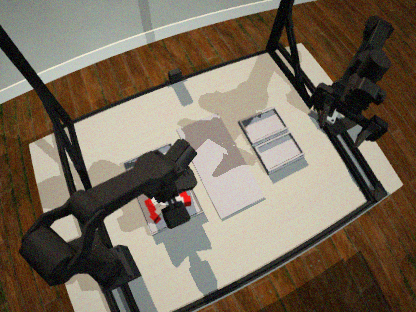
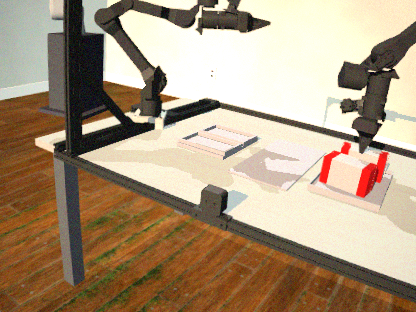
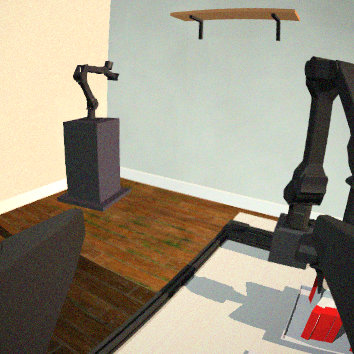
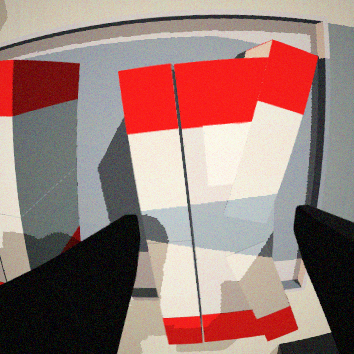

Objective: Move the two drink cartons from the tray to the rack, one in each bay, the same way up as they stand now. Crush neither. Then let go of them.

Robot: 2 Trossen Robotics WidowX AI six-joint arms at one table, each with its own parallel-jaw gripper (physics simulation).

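Frame: origin at the left arm's base, x right, y ahead, z up, level; millimetres.
Seen in the pictures: left gripper, fingertip midpoint: (image 1: 338, 138) (image 2: 268, 22) (image 3: 203, 225); right gripper, fingertip midpoint: (image 2: 362, 150) (image 4: 218, 222); left arm's base, link origin: (image 2: 149, 113); right arm's base, link origin: (image 1: 110, 268) (image 3: 296, 223).
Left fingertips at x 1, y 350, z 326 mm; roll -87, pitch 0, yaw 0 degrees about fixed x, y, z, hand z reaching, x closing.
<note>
Offsets run from my left fingertips to a thing's top centre. "spot": to the spot under its first point. Level surfaces: height alone.
Two white drink cartons with red bands stand in the grey tray {dx +337, dy +231, dz -346 mm} (image 1: 200, 208) (image 2: 330, 192) (image 3: 293, 316) (image 4: 175, 26) at the left of the table. One carton {dx +282, dy +266, dz -287 mm} (image 1: 186, 198) (image 2: 344, 173) (image 3: 321, 323) (image 4: 197, 168) is straight below my right gripper (image 1: 174, 205) (image 4: 218, 222). That gripper is open, with a finger on each side of the carton and nothing gripped. The other carton (image 1: 151, 210) (image 4: 21, 147) stands beside it. The two-bay rack {dx +123, dy -120, dz -342 mm} (image 1: 270, 137) (image 2: 233, 150) is empty. My left gripper (image 1: 327, 114) (image 2: 267, 22) is open, high up at the table's far side.
A flat white mat {dz -358 mm} (image 1: 231, 186) (image 2: 296, 155) lies between the tray and the rack. A small black block {spot: dx +538, dy -128, dz -315 mm} (image 1: 175, 75) (image 2: 213, 198) sits on the table's edge rail. Black frame posts stand at the corners.
</note>
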